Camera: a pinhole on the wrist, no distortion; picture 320 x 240 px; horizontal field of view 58.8 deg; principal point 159.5 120.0 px. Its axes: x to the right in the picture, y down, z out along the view. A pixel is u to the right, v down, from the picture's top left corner.
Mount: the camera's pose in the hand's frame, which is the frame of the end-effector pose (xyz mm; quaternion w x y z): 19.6 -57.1 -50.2 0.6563 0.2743 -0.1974 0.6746
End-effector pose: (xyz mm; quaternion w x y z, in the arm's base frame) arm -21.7 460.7 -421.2 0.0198 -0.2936 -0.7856 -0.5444
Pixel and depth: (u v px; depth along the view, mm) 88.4 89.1 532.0
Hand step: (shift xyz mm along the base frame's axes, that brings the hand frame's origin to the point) -269.8 178.9 -476.7
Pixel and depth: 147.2 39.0 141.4
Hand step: -118.9 42.8 -119.3
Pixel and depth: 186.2 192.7 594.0
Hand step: -5.0 275.3 -542.0
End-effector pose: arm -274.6 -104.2 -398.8 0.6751 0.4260 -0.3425 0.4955
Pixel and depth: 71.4 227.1 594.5
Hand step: 512.5 -424.9 -135.4
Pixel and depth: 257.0 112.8 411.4
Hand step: 203.3 -325.5 163.1
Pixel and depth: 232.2 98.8 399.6
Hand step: 230.3 -289.6 159.2
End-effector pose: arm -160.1 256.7 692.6 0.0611 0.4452 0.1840 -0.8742
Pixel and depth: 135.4 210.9 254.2
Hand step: -150.4 165.6 165.3
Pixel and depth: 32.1 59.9 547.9
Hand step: -429.5 473.5 112.8
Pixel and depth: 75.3 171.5 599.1
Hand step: -376.5 415.5 339.8
